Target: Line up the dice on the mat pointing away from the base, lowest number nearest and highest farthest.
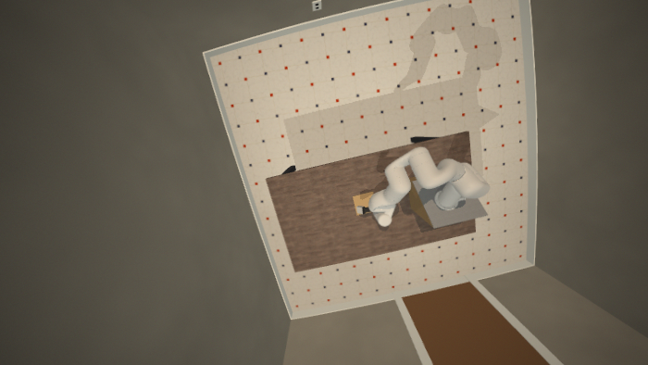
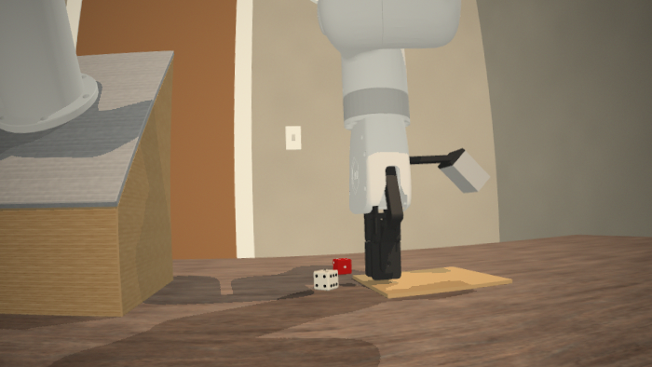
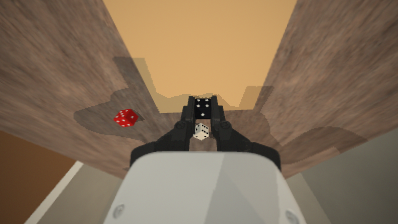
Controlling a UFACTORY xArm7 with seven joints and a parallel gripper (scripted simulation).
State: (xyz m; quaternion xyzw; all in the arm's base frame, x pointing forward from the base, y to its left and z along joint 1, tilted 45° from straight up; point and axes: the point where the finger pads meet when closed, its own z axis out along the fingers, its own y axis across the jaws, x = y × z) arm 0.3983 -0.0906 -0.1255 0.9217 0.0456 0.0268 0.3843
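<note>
Right now my hand is 5 cm short of the tan mat and 3 cm above it. The rest, counted from my hand: red die (3 cm behind, 12 cm to the left, 2 cm below).
</note>
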